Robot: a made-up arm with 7 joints. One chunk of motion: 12 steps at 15 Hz.
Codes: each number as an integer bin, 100 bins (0 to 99) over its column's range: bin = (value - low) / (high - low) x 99, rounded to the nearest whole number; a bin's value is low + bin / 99 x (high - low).
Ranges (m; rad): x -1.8..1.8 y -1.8..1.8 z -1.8..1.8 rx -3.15..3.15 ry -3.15..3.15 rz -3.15..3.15
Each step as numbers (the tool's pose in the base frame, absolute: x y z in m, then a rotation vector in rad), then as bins.
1 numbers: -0.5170 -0.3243 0.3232 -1.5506 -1.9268 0.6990
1 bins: 35 41 58 25 19 60
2 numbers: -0.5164 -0.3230 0.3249 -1.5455 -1.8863 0.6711
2 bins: 35 41 58 25 20 60
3 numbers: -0.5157 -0.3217 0.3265 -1.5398 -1.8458 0.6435
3 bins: 35 41 58 25 20 60
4 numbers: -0.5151 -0.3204 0.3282 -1.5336 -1.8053 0.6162
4 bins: 35 41 59 25 21 59
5 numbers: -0.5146 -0.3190 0.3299 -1.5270 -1.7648 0.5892
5 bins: 35 41 59 26 22 59
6 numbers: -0.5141 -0.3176 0.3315 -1.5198 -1.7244 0.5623
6 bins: 35 41 59 26 22 58
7 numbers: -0.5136 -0.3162 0.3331 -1.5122 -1.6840 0.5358
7 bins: 35 41 59 26 23 58
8 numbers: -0.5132 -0.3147 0.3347 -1.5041 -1.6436 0.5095
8 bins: 35 41 59 26 24 58
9 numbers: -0.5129 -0.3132 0.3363 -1.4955 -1.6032 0.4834
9 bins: 35 41 59 26 24 57
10 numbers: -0.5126 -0.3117 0.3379 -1.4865 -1.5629 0.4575
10 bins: 35 41 59 26 25 57
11 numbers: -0.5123 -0.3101 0.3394 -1.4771 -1.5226 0.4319
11 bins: 35 41 59 26 26 56
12 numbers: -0.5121 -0.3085 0.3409 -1.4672 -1.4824 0.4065
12 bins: 35 41 59 26 26 56
